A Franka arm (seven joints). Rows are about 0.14 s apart.
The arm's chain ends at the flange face. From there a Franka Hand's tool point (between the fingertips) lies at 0.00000 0.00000 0.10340 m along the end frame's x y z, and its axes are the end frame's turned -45 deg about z.
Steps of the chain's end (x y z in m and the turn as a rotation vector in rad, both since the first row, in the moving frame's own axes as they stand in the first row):
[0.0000 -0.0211 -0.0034 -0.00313 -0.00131 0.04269]
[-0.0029 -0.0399 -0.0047 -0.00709 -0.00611 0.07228]
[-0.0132 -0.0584 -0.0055 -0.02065 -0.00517 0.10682]
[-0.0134 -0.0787 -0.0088 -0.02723 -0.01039 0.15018]
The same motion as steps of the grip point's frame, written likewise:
[0.0146 -0.0148 -0.0034 -0.00129 -0.00314 0.04269]
[0.0252 -0.0302 -0.0047 -0.00069 -0.00933 0.07228]
[0.0300 -0.0496 -0.0055 -0.01095 -0.01826 0.10682]
[0.0433 -0.0641 -0.0088 -0.01191 -0.02660 0.15018]

